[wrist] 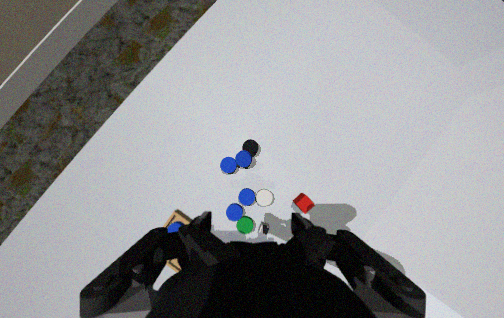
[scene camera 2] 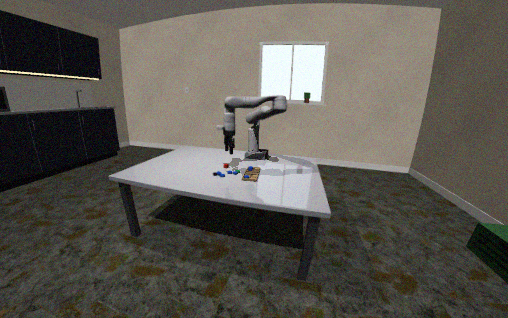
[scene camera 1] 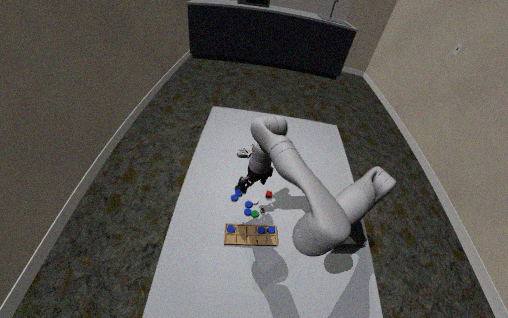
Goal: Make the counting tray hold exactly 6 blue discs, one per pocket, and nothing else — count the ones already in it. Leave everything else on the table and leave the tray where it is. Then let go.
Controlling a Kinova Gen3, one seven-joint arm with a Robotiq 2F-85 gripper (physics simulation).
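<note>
The wooden tray [scene camera 1: 242,244] [scene camera 2: 257,177] [wrist: 174,264] has two rows of five pockets. Three blue discs are in its far row: one disc [scene camera 1: 231,229] [wrist: 175,228] at the left end, and two discs [scene camera 1: 261,230] [scene camera 1: 271,230] in the two rightmost pockets. Four blue discs lie loose on the table: one pair [wrist: 228,165] [wrist: 243,159] farther off, and another pair [wrist: 246,197] [wrist: 234,212] nearer the tray. My gripper [scene camera 1: 255,182] [scene camera 2: 229,151] [wrist: 251,220] is open and empty, high above the table, beyond the tray. It hides much of the tray in the wrist view.
A black disc [wrist: 250,147] touches the farther blue pair. A white disc [wrist: 264,197] and a green disc [wrist: 245,225] [scene camera 1: 255,214] lie by the nearer pair. A red cube [wrist: 303,203] [scene camera 1: 269,194] and a small white-and-dark block [wrist: 265,228] [scene camera 1: 262,210] lie to the right.
</note>
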